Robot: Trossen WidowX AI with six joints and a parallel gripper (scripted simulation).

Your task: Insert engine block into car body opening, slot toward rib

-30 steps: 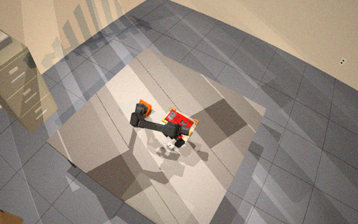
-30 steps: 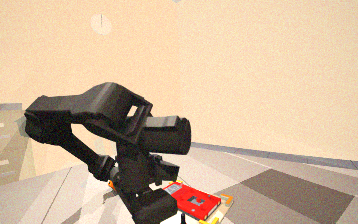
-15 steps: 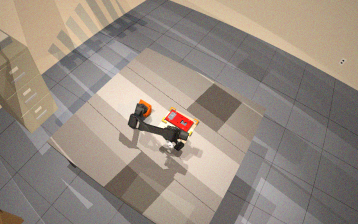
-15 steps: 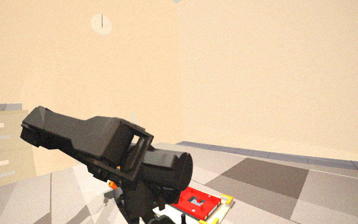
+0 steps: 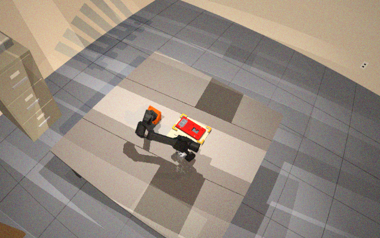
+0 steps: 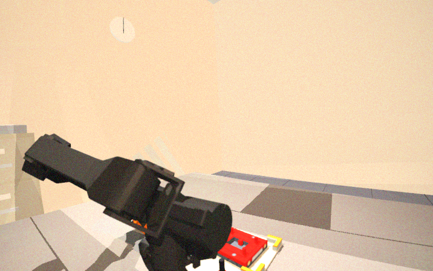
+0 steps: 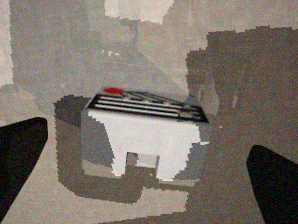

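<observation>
Right now the engine block is right at my gripper tip.
</observation>
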